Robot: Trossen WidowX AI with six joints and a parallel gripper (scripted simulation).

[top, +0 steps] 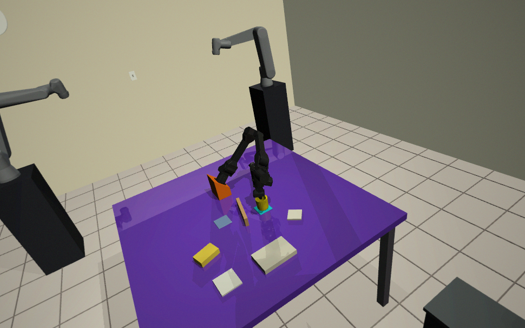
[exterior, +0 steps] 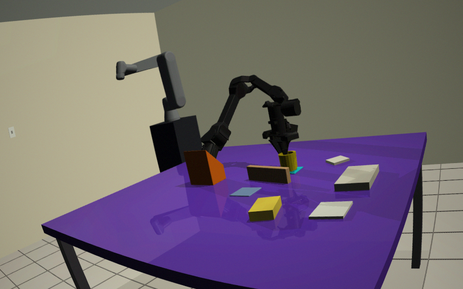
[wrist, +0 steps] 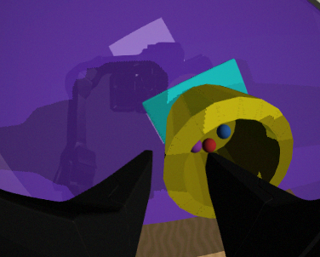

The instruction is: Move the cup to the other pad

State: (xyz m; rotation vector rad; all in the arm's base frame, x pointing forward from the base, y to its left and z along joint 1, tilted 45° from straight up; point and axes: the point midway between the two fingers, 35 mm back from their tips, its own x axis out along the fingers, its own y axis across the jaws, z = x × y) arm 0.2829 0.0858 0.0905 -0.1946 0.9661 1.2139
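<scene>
My gripper tip is now 2 cm short of the yellow cup, 1 cm to the left of it and 2 cm above it. Also, from my gripper tip: teal pad (3 cm ahead, 1 cm to the right, 7 cm below); block (14 cm ahead, 42 cm to the right, 4 cm below); wooden bar (1 cm behind, 13 cm to the right, 4 cm below).
</scene>
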